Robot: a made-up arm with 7 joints. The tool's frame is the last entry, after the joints.
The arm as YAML. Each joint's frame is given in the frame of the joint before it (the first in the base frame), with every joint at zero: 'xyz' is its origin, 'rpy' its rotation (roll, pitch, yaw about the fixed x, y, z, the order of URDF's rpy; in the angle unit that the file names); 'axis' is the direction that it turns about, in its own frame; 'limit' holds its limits. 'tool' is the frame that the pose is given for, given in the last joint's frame.
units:
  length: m
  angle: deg
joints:
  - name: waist
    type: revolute
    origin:
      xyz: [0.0, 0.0, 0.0]
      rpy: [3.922, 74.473, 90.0]
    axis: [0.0, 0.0, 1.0]
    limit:
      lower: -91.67
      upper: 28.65
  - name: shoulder
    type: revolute
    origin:
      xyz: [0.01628, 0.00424, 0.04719]
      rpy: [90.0, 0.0, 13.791]
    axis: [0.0, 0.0, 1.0]
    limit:
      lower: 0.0
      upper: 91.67
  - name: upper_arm
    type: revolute
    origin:
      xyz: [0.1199, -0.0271, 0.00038]
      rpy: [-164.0, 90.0, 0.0]
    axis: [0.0, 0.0, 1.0]
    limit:
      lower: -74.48
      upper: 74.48
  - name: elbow
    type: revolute
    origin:
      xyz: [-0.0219, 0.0, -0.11]
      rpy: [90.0, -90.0, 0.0]
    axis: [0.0, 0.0, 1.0]
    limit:
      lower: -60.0
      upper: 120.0
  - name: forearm
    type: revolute
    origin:
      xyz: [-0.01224, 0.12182, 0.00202]
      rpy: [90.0, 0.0, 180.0]
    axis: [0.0, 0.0, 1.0]
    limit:
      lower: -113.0
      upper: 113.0
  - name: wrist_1
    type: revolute
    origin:
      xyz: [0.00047, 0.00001, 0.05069]
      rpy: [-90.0, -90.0, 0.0]
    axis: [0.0, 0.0, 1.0]
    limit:
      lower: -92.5
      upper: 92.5
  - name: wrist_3
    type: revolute
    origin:
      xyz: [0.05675, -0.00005, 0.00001]
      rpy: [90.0, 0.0, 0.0]
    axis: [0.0, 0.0, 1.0]
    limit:
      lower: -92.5
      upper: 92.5
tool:
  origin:
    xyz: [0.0, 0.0, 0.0]
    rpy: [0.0, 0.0, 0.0]
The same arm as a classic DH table. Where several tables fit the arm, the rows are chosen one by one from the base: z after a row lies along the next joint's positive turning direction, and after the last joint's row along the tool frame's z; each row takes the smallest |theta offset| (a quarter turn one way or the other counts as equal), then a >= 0, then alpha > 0; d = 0 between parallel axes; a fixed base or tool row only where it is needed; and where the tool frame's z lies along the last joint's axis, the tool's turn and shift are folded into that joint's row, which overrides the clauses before.
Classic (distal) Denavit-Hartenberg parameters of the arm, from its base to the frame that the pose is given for. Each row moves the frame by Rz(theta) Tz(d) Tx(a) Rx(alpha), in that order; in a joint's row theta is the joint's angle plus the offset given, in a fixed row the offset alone. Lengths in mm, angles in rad.
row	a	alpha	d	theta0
base (fixed)	0.0	-1.3004	0.0	-0.0710
waist	-16.8	-1.5708	47.2	-1.3111
shoulder	-7.0	1.5708	0.1	1.2914
upper_arm	21.9	-1.5707	-232.7	1.5708
elbow	12.2	1.5708	2.0	1.5708
forearm	0.5	-1.5708	172.5	0.0000
wrist_1	56.7	1.5707	0.0	-1.5708
wrist_3	0.0	0.0000	0.1	0.0000
Joint limits (rad, base to tool): -1.5999..0.5000 0.0000..1.5999 -1.2999..1.2999 -1.0472..2.0944 -1.9722..1.9722 -1.6144..1.6144 -1.6144..1.6144

